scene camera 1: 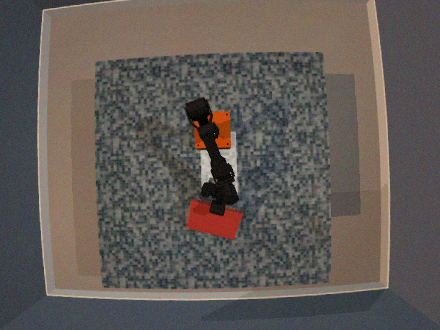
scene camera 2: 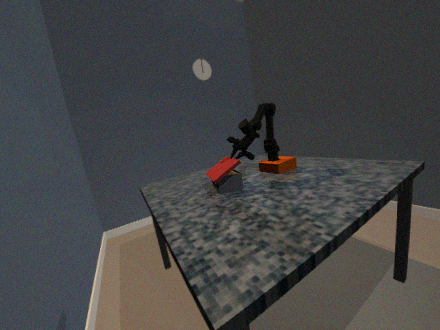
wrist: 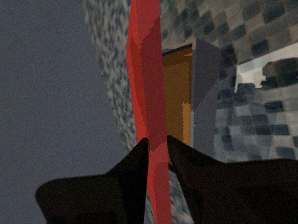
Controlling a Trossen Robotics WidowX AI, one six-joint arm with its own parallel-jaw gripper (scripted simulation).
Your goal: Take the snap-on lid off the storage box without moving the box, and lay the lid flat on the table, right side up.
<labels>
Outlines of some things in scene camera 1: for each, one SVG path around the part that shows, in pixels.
A lid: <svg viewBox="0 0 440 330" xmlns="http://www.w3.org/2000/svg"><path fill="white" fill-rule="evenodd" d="M192 199L186 228L234 240L243 212L225 208L224 216L209 213L211 204Z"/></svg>
</labels>
